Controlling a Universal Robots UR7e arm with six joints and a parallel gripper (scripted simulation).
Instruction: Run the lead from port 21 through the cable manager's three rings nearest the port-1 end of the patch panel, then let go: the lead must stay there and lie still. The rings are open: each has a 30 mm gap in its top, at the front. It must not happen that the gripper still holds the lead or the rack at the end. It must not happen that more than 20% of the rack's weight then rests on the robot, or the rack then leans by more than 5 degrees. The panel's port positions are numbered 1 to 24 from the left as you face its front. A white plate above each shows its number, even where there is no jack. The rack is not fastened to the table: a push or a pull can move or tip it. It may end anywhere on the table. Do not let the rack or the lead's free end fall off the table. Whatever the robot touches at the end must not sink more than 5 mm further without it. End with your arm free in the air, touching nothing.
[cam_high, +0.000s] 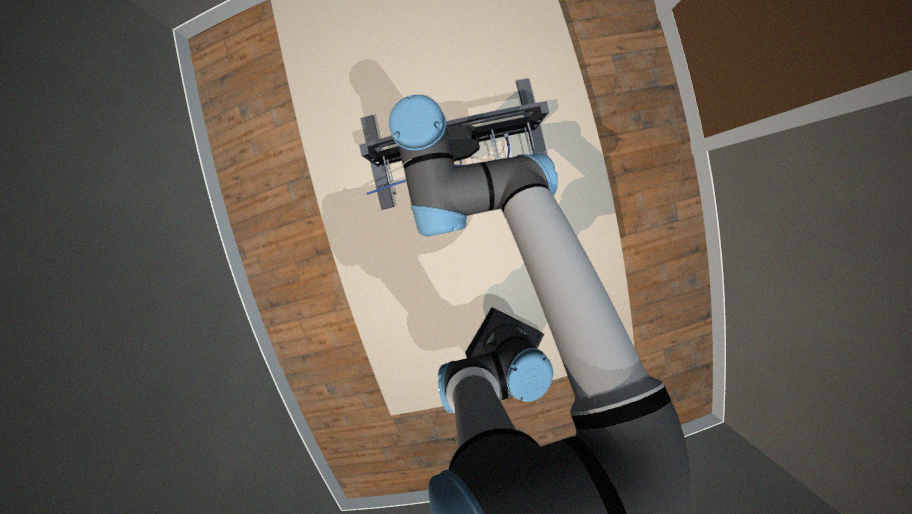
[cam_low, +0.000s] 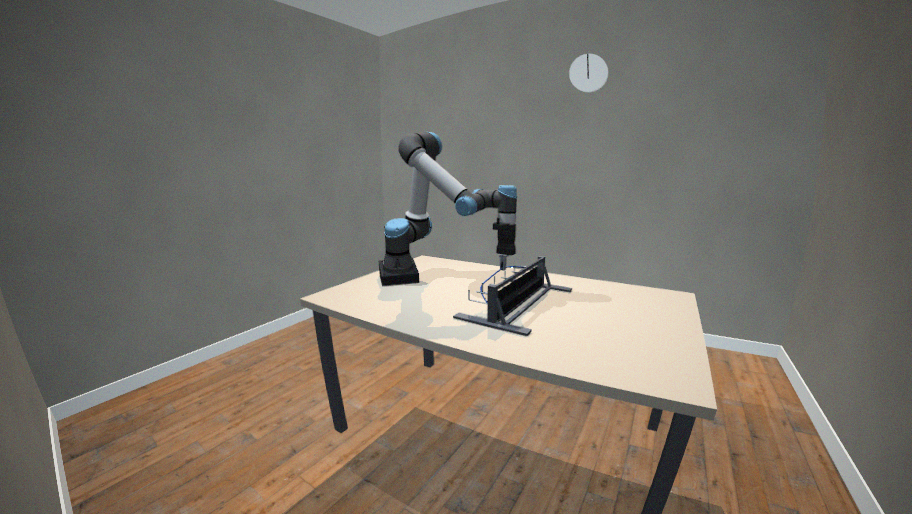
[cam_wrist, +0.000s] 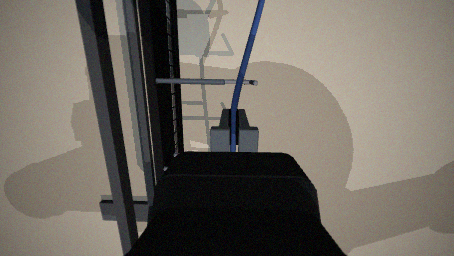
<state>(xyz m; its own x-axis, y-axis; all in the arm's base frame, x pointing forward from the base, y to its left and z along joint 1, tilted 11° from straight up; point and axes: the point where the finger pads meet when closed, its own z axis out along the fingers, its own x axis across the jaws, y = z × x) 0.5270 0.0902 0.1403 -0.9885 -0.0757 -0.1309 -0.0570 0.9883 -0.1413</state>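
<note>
My hand is 100 mm short of the patch panel, 70 mm above it and 30 mm to the left of it.
</note>
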